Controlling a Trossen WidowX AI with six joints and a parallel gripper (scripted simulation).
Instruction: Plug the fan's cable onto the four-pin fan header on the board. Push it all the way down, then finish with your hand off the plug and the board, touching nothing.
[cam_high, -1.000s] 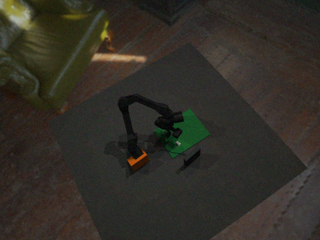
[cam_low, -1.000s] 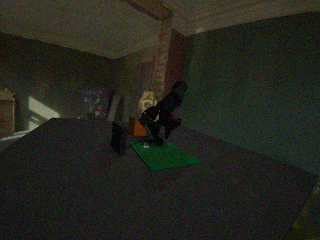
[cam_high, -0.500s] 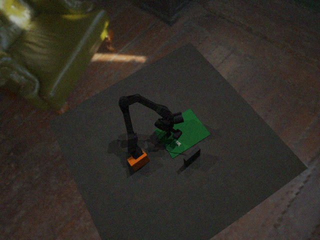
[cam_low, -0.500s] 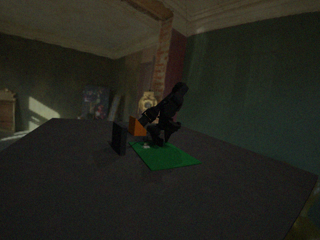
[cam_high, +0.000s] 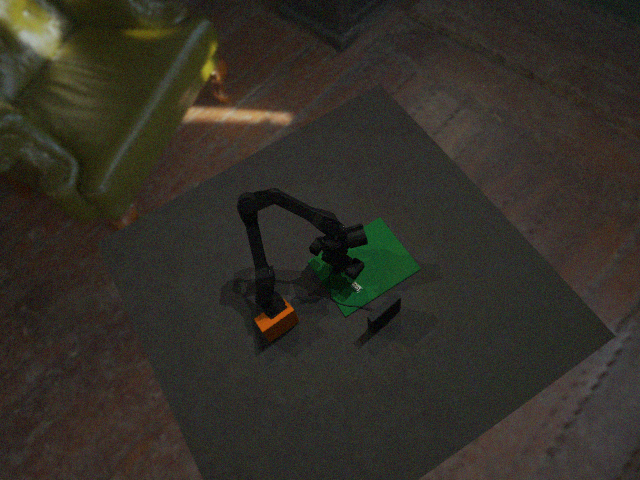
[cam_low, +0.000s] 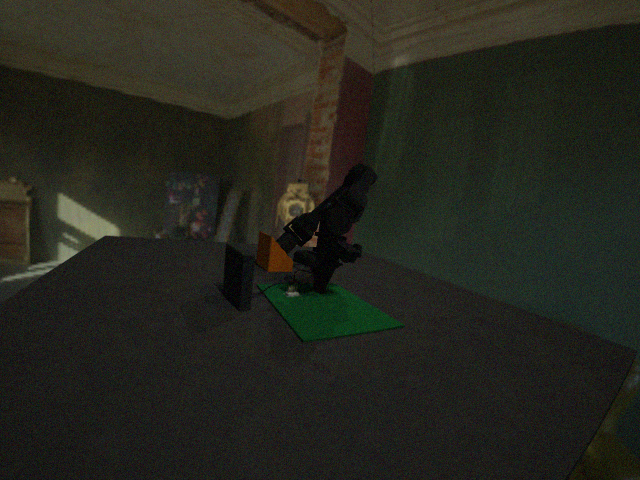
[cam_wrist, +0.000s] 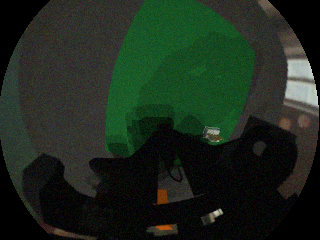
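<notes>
Right now the white four-pin header is 90 mm to the right of my gripper tip and 20 mm below it. Also, from my gripper tip: black fan (220 mm to the right, 40 mm above, 10 mm behind); dark fan plug (10 mm behind, 10 mm above); green board (70 mm ahead, 50 mm to the right, 30 mm below).
</notes>
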